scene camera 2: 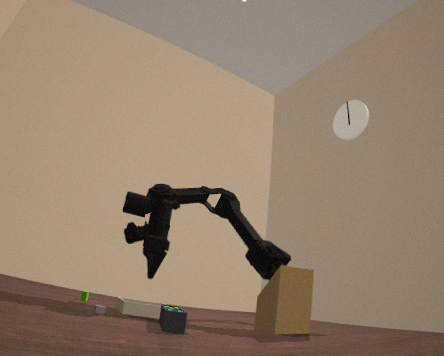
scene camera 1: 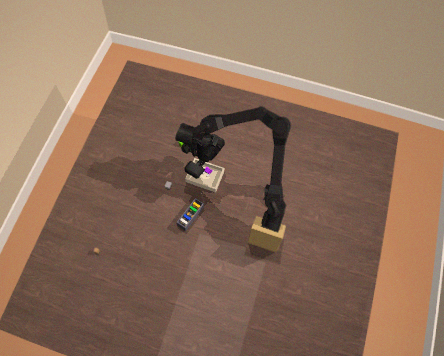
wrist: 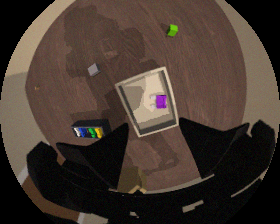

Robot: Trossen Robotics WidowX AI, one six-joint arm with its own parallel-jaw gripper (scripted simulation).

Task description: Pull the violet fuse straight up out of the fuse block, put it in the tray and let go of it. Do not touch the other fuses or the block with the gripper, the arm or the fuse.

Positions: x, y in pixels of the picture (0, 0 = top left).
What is my gripper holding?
Nothing.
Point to a tray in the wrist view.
At 135, 92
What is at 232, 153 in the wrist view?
My gripper.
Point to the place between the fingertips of my gripper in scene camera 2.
At 149, 278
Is my gripper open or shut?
Open.
